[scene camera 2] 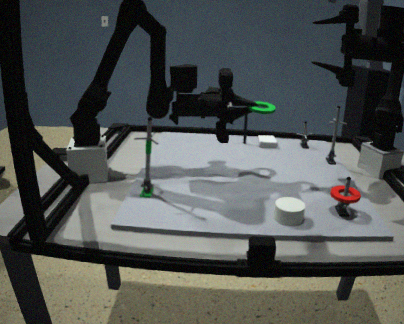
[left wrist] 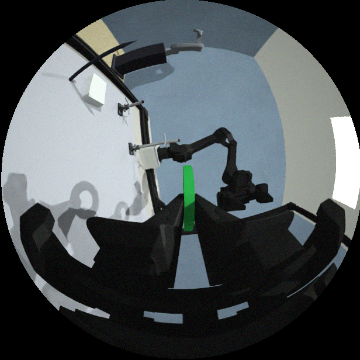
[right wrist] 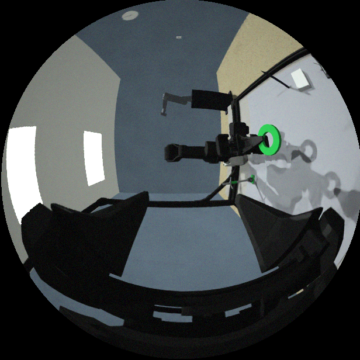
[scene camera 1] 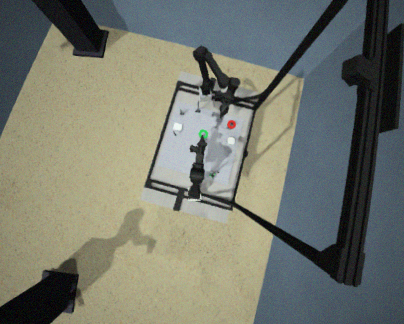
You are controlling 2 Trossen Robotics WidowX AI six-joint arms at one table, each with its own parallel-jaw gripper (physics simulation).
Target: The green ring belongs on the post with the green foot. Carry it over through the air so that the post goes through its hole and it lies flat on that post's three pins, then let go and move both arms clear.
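Pixels of known places: left gripper, fingertip midpoint: (scene camera 2: 256, 106) (scene camera 1: 202, 135); right gripper, fingertip midpoint: (scene camera 2: 312, 42) (scene camera 1: 220, 115); left arm's base, origin of the base link: (scene camera 2: 86, 142) (scene camera 1: 194, 194); right arm's base, origin of the base link: (scene camera 2: 383, 146) (scene camera 1: 205, 91).
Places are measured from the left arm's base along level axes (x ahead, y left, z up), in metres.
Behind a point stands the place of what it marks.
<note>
The green ring (scene camera 1: 207, 134) @[x 0.449, y -0.105, z 0.097 m] (scene camera 2: 271, 108) @[x 0.473, y -0.087, z 0.098 m] (left wrist: 188, 185) (right wrist: 278, 140) is held in the air, roughly level in scene camera 2, its near edge pinched by my left gripper (scene camera 2: 251, 107) @[x 0.441, y -0.067, z 0.098 m]. The post with the green foot (scene camera 1: 212, 175) @[x 0.144, y -0.148, z -0.050 m] (scene camera 2: 148, 167) @[x 0.154, y -0.163, z -0.013 m] (right wrist: 241, 181) stands upright at the left in scene camera 2, with a green band and thin pins near its top. No ring is on it. The ring is well to the right of this post there, its hole away from it. My right gripper (scene camera 2: 313, 42) @[x 0.521, y -0.183, z 0.279 m] (right wrist: 193, 197) is open and empty, high at the upper right in scene camera 2.
A red ring (scene camera 2: 336, 194) @[x 0.547, y -0.326, z -0.035 m] is around a short post. A white cylinder (scene camera 1: 231, 141) @[x 0.429, y -0.319, z -0.050 m] (scene camera 2: 290, 212) @[x 0.422, y -0.347, z -0.052 m] stands left of it in scene camera 2. A white block (scene camera 1: 177, 127) @[x 0.563, y 0.141, z -0.065 m] (scene camera 2: 267, 141) @[x 0.560, y 0.111, z -0.065 m] (left wrist: 95, 90), a small post (scene camera 2: 305, 140) @[x 0.694, y 0.093, z -0.061 m] and a taller post (scene camera 2: 335, 140) @[x 0.720, y -0.045, z -0.013 m] stand farther back.
</note>
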